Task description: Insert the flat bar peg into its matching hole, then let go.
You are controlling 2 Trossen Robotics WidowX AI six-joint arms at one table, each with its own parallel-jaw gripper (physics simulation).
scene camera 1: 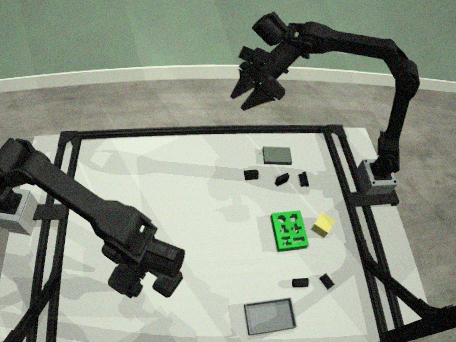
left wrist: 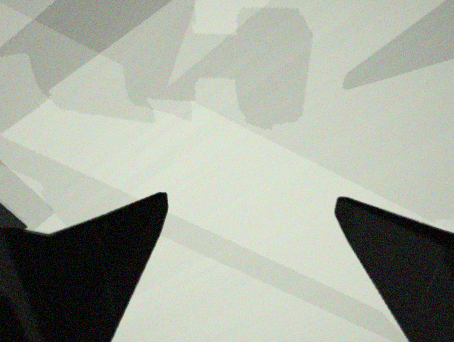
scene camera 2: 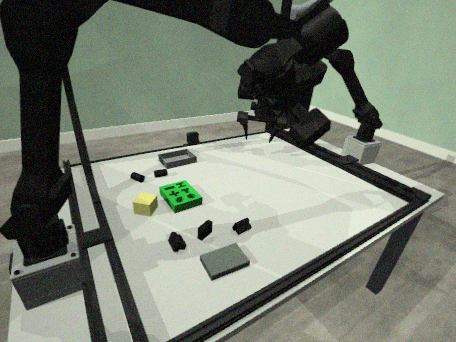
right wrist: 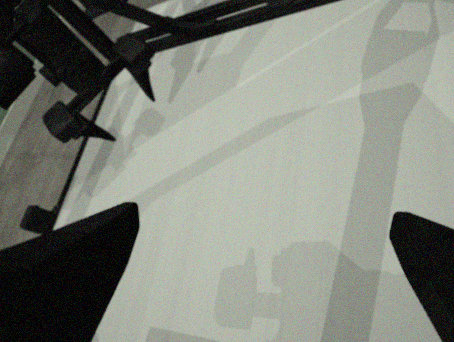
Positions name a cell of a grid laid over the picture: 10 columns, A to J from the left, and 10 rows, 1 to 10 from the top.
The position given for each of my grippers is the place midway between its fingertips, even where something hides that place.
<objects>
My left gripper shows in scene camera 1 (D9), in the left wrist view (F6), in scene camera 2 (F5) and in the right wrist view (C4). My right gripper shows in scene camera 1 (F4), in scene camera 2 (G4) and in the right wrist view (F7); in the left wrist view it is out of frame. A green hole board shows in scene camera 1 (G7) and in scene camera 2 (D6); in the left wrist view it is out of frame, in the right wrist view it is out of frame.
</objects>
